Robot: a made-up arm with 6 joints. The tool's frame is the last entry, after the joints. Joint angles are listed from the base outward.
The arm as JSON. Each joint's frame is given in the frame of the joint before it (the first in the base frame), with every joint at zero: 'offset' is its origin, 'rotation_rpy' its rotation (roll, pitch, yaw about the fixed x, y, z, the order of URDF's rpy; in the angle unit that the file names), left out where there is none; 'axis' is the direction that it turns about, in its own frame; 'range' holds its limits. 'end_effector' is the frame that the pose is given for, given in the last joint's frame.
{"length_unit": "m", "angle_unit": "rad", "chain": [
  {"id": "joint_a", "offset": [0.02, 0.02, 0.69], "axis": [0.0, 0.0, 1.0], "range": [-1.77, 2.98]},
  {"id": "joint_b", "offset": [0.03, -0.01, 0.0], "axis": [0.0, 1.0, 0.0], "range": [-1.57, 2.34]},
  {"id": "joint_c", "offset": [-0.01, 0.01, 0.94], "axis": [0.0, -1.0, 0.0], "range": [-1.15, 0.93]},
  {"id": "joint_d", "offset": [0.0, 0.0, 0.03], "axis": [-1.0, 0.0, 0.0], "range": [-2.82, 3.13]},
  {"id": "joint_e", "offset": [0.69, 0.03, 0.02], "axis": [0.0, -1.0, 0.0], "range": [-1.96, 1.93]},
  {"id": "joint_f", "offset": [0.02, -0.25, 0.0], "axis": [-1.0, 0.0, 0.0], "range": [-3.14, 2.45]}
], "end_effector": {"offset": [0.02, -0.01, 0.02], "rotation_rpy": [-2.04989, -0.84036, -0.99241]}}
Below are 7 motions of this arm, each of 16 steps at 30 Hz.
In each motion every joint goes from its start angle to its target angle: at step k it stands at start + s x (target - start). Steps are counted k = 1, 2, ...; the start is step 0. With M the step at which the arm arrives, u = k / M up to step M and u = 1 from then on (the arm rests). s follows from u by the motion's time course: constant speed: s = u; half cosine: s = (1 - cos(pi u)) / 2; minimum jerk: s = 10 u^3 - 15 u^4 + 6 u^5.
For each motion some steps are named. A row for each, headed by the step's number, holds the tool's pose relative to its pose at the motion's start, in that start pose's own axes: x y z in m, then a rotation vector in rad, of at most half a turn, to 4 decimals.
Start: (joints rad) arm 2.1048 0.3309 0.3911 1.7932 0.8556 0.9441
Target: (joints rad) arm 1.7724 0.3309 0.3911 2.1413 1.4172 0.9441
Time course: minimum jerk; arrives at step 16
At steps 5, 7, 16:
5: -0.0341 -0.0256 -0.0232 0.0321 0.0606 -0.0422
7: -0.0720 -0.0550 -0.0523 0.0774 0.1315 -0.0813
16: -0.1804 -0.1426 -0.1591 0.2607 0.3533 -0.1322

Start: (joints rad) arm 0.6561 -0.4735 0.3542 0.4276 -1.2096 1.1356
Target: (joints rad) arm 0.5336 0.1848 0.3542 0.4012 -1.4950 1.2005
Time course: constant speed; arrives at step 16
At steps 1, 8, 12, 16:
1: 0.0439 -0.0059 0.0370 0.0197 -0.0496 -0.0271
8: 0.2994 -0.0753 0.3385 0.1655 -0.3979 -0.2106
12: 0.3994 -0.1355 0.5362 0.2558 -0.5967 -0.3106
16: 0.4626 -0.2092 0.7443 0.3519 -0.7947 -0.4074

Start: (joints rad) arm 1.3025 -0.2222 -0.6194 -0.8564 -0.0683 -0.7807
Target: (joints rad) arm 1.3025 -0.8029 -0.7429 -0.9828 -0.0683 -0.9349
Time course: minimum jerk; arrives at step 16
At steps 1, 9, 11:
1: -0.0003 0.0001 -0.0008 0.0009 -0.0007 0.0002
9: -0.0615 0.0661 -0.2045 0.2411 -0.2081 0.0681
11: -0.0687 0.0993 -0.2661 0.3133 -0.2847 0.0920

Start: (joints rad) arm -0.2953 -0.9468 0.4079 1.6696 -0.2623 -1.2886
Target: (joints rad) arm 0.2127 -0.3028 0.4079 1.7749 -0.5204 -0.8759
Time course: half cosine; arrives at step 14
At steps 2, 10, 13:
2: -0.0160 0.0171 0.0479 -0.0183 -0.0316 -0.0046
10: -0.5066 0.0758 0.6184 -0.1306 -0.5478 -0.2122
13: -0.6603 0.0289 0.6857 -0.1092 -0.6597 -0.2943

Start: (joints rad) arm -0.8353 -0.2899 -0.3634 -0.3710 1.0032 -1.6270
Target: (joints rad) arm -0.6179 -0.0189 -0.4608 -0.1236 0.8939 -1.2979
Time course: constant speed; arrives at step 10
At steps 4, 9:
4: 0.0599 0.1114 -0.0136 -0.2800 0.0361 -0.0653
9: 0.1111 0.2618 -0.0488 -0.6399 0.0133 -0.1375

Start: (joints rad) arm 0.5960 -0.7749 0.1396 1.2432 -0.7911 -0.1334
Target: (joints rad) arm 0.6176 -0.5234 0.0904 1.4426 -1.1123 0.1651
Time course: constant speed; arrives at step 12
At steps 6, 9, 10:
6: 0.0138 -0.1550 0.1210 -0.2167 -0.1578 -0.2632
9: 0.0100 -0.2331 0.1803 -0.3207 -0.2323 -0.3985
10: 0.0071 -0.2590 0.1997 -0.3549 -0.2564 -0.4440

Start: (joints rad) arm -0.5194 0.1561 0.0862 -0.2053 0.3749 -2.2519
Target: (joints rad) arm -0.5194 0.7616 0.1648 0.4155 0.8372 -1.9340
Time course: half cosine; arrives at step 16
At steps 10, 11, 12, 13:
10: 0.4384 0.0436 0.0917 -0.4206 -0.0151 -0.4590
11: 0.4974 0.0530 0.0910 -0.4835 -0.0252 -0.4985
12: 0.5495 0.0620 0.0878 -0.5397 -0.0357 -0.5294
13: 0.5925 0.0698 0.0833 -0.5864 -0.0457 -0.5520

